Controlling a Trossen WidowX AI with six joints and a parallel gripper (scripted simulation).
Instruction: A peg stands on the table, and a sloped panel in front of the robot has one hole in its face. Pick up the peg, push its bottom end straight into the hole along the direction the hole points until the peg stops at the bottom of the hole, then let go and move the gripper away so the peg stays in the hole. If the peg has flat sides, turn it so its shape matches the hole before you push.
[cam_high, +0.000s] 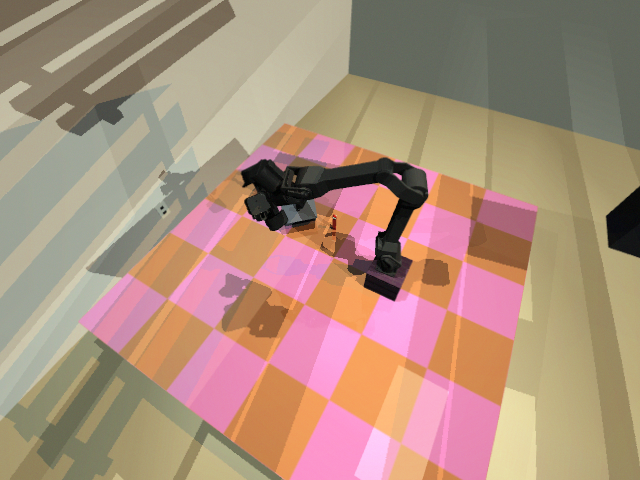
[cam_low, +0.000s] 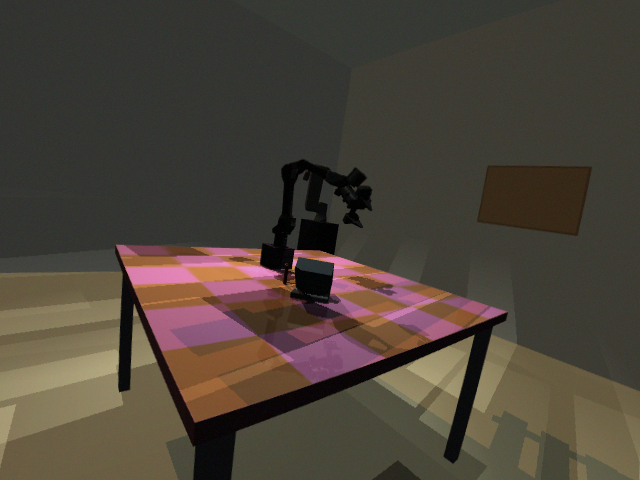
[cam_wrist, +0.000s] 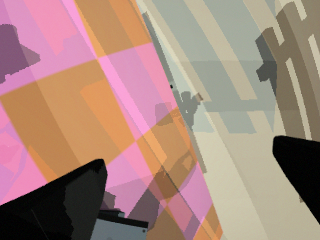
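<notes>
The peg is 24 cm below my gripper tip, 23 cm to the right of it and 18 cm behind it. From my gripper tip the other things lie so: sloped panel (23 cm below, 21 cm to the right, 2 cm behind).
</notes>
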